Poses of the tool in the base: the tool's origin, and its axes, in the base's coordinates. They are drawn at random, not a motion.
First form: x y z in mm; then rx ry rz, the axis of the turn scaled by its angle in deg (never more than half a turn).
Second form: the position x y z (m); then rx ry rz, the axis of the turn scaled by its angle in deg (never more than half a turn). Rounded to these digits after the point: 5 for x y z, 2 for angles.
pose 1, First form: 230.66 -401.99 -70.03 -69.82 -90.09 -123.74
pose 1, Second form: 0.23066 -0.40199 -0.07003 -69.82 -90.09 -123.74
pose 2, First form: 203.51 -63.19 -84.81 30.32 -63.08 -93.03
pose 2, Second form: 0.20351 -0.06319 -0.08481 30.32 -63.08 -93.03
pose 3, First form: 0.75 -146.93 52.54 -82.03 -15.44 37.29
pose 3, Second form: 0.00075 -0.14693 0.05254 -82.03 -15.44 37.29
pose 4, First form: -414.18 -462.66 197.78 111.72 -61.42 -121.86
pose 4, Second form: -0.41418 -0.46266 0.19778 111.72 -61.42 -121.86
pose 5, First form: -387.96 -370.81 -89.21 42.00 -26.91 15.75
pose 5, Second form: -0.38796 -0.37081 -0.08921 42.00 -26.91 15.75
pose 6, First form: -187.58 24.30 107.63 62.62 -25.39 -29.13
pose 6, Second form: -0.18758 0.02430 0.10763 62.62 -25.39 -29.13
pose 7, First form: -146.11 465.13 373.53 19.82 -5.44 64.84
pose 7, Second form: -0.14611 0.46513 0.37353 19.82 -5.44 64.84
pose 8, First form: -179.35 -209.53 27.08 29.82 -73.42 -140.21
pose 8, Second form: -0.17935 -0.20953 0.02708 29.82 -73.42 -140.21
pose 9, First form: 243.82 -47.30 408.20 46.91 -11.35 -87.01
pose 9, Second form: 0.24382 -0.04730 0.40820 46.91 -11.35 -87.01
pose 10, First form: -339.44 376.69 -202.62 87.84 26.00 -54.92
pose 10, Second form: -0.33944 0.37669 -0.20262 87.84 26.00 -54.92
